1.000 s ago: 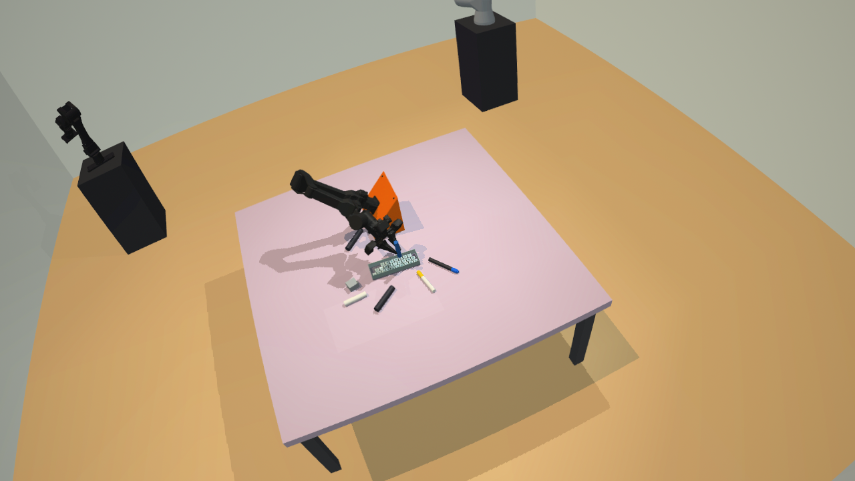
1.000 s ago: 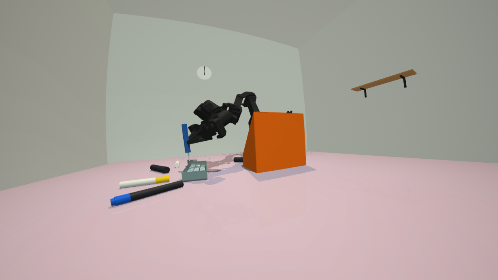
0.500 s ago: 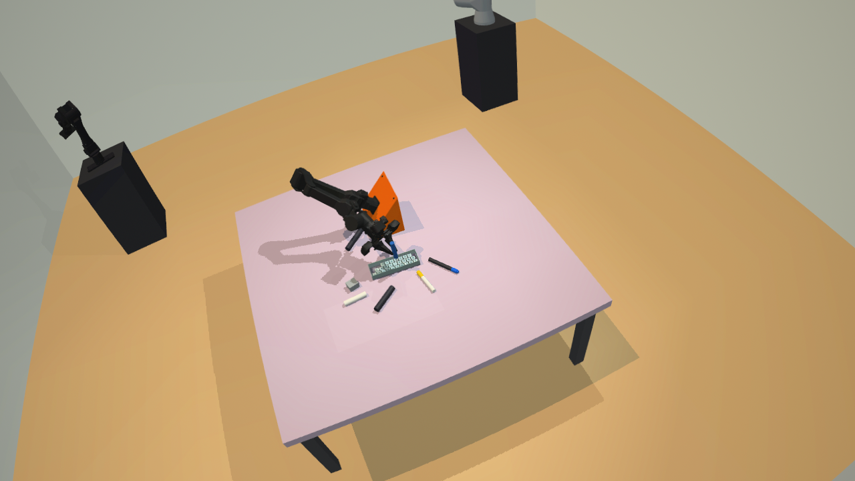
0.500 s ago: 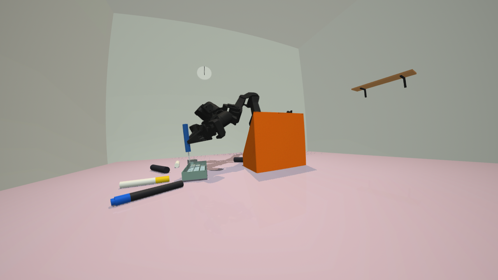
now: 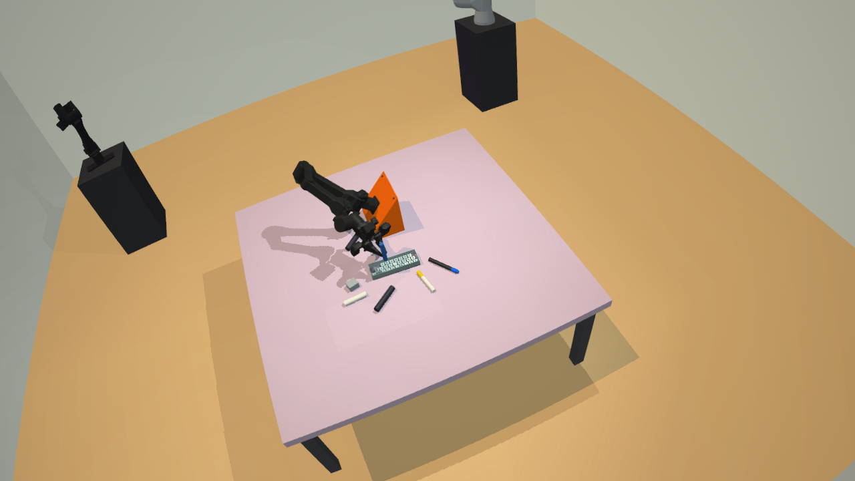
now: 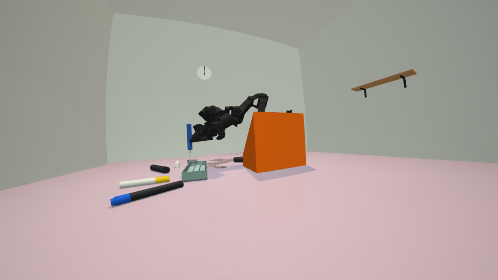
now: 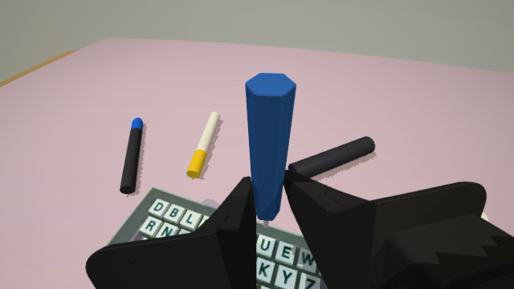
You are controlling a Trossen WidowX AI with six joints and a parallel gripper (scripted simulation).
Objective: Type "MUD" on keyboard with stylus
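The yellow-capped white marker is 11 cm to the left of my gripper tip, 11 cm ahead of it and 10 cm below it. The rest, counted from my gripper tip: small grey block: 16 cm to the right, 10 cm below, 1 cm behind; stylus: 2 cm below; stylus tip: 5 cm below.
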